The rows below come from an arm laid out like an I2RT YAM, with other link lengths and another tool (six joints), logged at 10 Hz.
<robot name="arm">
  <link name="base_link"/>
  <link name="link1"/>
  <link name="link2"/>
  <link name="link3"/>
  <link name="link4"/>
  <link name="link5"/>
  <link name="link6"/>
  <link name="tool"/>
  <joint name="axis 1" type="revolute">
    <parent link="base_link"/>
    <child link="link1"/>
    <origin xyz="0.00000 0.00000 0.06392" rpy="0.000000 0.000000 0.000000"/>
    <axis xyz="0 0 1"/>
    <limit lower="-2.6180" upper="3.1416"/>
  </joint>
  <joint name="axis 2" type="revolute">
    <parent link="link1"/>
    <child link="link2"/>
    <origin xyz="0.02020 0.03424 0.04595" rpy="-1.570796 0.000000 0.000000"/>
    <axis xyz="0 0 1"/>
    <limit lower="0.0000" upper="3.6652"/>
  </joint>
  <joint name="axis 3" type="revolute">
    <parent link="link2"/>
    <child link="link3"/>
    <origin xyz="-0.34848 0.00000 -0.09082" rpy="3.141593 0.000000 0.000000"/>
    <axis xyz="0 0 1"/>
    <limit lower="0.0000" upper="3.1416"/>
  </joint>
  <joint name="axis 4" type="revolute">
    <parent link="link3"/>
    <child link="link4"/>
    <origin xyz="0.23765 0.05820 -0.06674" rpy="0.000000 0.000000 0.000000"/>
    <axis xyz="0 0 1"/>
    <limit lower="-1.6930" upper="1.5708"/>
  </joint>
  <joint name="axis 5" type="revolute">
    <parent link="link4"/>
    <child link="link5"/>
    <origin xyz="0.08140 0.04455 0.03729" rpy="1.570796 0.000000 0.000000"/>
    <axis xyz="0 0 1"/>
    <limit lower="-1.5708" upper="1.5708"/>
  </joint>
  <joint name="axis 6" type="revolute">
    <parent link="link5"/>
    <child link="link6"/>
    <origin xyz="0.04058 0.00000 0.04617" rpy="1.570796 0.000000 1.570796"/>
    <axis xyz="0 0 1"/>
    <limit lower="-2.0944" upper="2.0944"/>
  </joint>
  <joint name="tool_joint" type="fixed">
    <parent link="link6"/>
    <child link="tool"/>
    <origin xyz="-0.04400 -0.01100 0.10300" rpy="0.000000 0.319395 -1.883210"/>
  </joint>
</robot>
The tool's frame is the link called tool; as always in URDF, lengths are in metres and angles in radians.
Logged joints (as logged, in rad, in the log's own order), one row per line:
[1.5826 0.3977 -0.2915 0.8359 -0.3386 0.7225]
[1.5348 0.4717 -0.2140 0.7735 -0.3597 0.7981]
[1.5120 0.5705 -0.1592 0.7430 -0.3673 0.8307]
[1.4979 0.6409 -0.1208 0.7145 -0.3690 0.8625]
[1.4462 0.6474 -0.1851 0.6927 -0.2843 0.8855]
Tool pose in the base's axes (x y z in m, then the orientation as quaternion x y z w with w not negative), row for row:
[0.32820 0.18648 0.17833 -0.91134 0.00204 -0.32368 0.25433]
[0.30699 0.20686 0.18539 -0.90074 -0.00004 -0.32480 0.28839]
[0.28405 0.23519 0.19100 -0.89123 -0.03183 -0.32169 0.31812]
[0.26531 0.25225 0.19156 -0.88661 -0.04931 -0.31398 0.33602]
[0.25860 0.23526 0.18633 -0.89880 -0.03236 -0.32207 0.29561]
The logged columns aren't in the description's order. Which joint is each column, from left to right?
Columns, left to right: axis 2, axis 1, axis 4, axis 3, axis 5, axis 6.
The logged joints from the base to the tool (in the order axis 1, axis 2, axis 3, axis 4, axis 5, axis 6), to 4 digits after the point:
[0.3977 1.5826 0.8359 -0.2915 -0.3386 0.7225]
[0.4717 1.5348 0.7735 -0.2140 -0.3597 0.7981]
[0.5705 1.5120 0.7430 -0.1592 -0.3673 0.8307]
[0.6409 1.4979 0.7145 -0.1208 -0.3690 0.8625]
[0.6474 1.4462 0.6927 -0.1851 -0.2843 0.8855]

